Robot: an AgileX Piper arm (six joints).
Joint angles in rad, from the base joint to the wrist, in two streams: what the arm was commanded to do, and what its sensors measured. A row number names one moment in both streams.
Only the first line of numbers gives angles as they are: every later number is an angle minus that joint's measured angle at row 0.
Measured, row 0: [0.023, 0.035, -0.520, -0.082, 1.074, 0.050]
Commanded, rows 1 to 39: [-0.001, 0.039, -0.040, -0.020, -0.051, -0.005]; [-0.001, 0.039, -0.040, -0.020, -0.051, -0.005]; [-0.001, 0.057, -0.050, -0.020, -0.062, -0.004]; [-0.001, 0.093, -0.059, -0.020, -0.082, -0.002]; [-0.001, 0.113, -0.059, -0.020, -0.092, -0.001]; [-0.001, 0.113, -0.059, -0.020, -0.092, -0.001]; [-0.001, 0.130, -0.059, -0.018, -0.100, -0.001]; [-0.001, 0.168, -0.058, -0.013, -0.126, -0.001]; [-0.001, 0.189, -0.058, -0.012, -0.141, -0.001]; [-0.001, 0.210, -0.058, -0.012, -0.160, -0.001]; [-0.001, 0.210, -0.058, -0.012, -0.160, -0.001]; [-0.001, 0.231, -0.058, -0.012, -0.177, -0.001]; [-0.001, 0.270, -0.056, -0.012, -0.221, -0.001]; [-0.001, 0.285, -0.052, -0.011, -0.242, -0.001]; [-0.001, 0.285, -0.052, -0.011, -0.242, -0.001]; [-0.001, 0.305, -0.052, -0.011, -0.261, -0.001]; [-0.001, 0.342, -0.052, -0.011, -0.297, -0.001]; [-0.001, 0.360, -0.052, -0.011, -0.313, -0.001]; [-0.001, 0.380, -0.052, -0.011, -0.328, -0.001]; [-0.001, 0.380, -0.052, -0.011, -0.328, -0.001]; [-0.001, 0.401, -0.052, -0.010, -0.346, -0.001]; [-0.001, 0.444, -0.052, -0.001, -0.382, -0.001]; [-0.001, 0.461, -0.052, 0.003, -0.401, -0.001]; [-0.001, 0.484, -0.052, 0.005, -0.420, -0.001]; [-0.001, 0.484, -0.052, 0.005, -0.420, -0.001]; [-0.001, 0.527, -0.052, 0.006, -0.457, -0.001]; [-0.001, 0.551, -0.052, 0.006, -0.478, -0.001]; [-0.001, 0.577, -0.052, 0.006, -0.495, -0.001]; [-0.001, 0.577, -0.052, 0.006, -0.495, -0.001]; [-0.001, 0.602, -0.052, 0.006, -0.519, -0.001]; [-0.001, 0.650, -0.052, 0.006, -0.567, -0.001]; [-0.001, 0.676, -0.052, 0.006, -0.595, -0.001]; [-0.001, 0.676, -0.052, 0.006, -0.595, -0.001]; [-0.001, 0.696, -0.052, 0.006, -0.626, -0.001]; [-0.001, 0.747, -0.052, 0.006, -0.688, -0.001]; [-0.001, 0.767, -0.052, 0.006, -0.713, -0.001]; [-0.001, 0.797, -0.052, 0.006, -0.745, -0.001]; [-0.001, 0.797, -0.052, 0.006, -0.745, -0.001]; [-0.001, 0.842, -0.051, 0.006, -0.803, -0.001]
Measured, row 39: [0.000, 0.788, -0.053, 0.008, -0.703, 0.000]
